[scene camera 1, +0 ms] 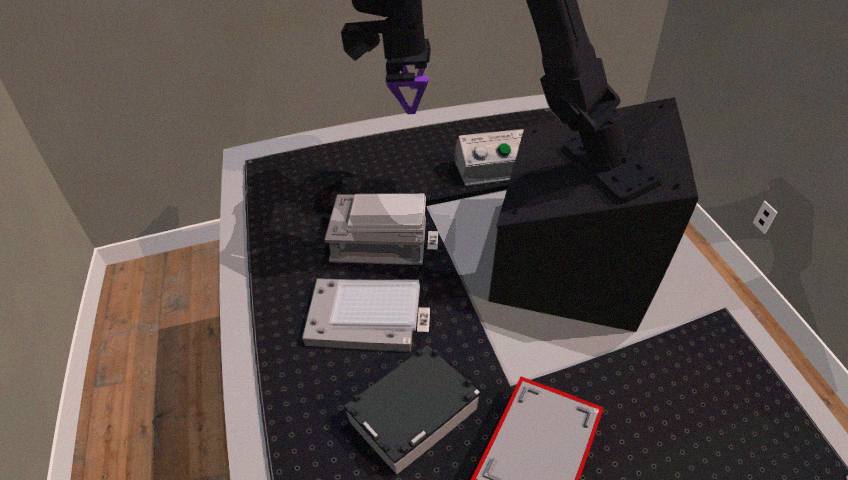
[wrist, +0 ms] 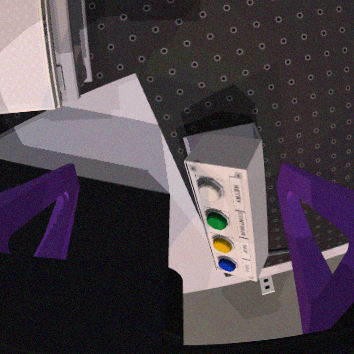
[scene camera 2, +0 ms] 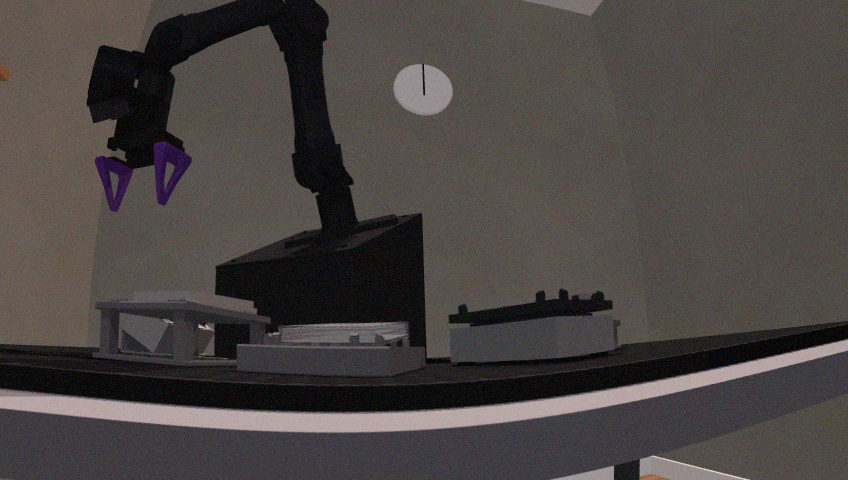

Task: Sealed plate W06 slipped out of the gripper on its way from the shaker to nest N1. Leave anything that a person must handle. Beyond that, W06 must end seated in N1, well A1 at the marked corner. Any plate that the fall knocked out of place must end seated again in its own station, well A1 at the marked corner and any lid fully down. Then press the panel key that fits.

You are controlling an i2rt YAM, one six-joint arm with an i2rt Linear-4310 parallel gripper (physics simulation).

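Places are measured from the arm's base along level axes (x ahead, y left, z up), in centimetres.
Where they show: gripper, fingertip midpoint: (scene camera 1: 412, 100) (wrist: 177, 174) (scene camera 2: 136, 207); arm's base at its link origin: (scene camera 1: 609, 162) (scene camera 2: 341, 233).
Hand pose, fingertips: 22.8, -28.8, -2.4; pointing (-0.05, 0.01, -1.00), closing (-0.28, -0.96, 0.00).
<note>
Things, the pixels of their top centre, and the offset from my fingertips, as dx, dy, dz. "*": a spot on its surface instead.
- key panel at its top centre: (wrist: 239, 241) (scene camera 2: 173, 306) (scene camera 1: 512, 134) -21.1, -1.7, -11.5
- white key at its top centre: (wrist: 210, 196) (scene camera 1: 480, 148) -13.5, +0.3, -12.4
- green key at its top centre: (wrist: 218, 226) (scene camera 1: 504, 145) -18.5, +0.5, -12.4
- yellow key at its top centre: (wrist: 223, 250) -23.5, +0.7, -12.4
- blue key at its top centre: (wrist: 227, 269) -28.5, +0.9, -12.4
- pale plate at its top centre: (wrist: 3, 51) (scene camera 2: 197, 295) (scene camera 1: 387, 207) +8.0, +13.4, -12.5
- nest N1 at its top centre: (wrist: 6, 28) (scene camera 2: 188, 306) (scene camera 1: 376, 214) +9.8, +13.0, -13.9
- clear-white plate at its top centre: (scene camera 2: 349, 318) (scene camera 1: 374, 298) +13.3, +30.4, -15.0
- nest N2 at its top centre: (scene camera 2: 342, 336) (scene camera 1: 359, 305) +15.7, +29.7, -16.7
- dark-topped station at a spot on its surface: (scene camera 2: 529, 337) * +17.7, +46.0, -17.4
- red-edged grey pad at a spot on its surface: (scene camera 1: 538, 437) * -2.3, +57.4, -15.9
My gripper (scene camera 1: 411, 110) (scene camera 2: 138, 206) (wrist: 177, 174) is open and empty, high above the table. In the wrist view the key panel (scene camera 1: 487, 170) (wrist: 222, 150) shows between its fingers, well below. The panel has a white key (scene camera 1: 480, 152) (wrist: 210, 190), a green key (scene camera 1: 504, 149) (wrist: 217, 220), a yellow key (wrist: 223, 245) and a blue key (wrist: 227, 264). A pale plate (scene camera 1: 389, 209) (wrist: 22, 60) lies on nest N1 (scene camera 1: 336, 230) (scene camera 2: 178, 307), toward its label side; its seating is unclear. A clear-white plate (scene camera 1: 374, 302) (scene camera 2: 345, 331) lies on nest N2 (scene camera 1: 315, 318) (scene camera 2: 327, 360).
A dark-topped station (scene camera 1: 416, 386) (scene camera 2: 529, 337) stands beyond N2. Beside it is a red-edged grey pad (scene camera 1: 538, 437) with corner brackets. The arm's large black pedestal (scene camera 1: 589, 261) (scene camera 2: 333, 297) stands close to the panel and hides part of it in scene camera 1.
</note>
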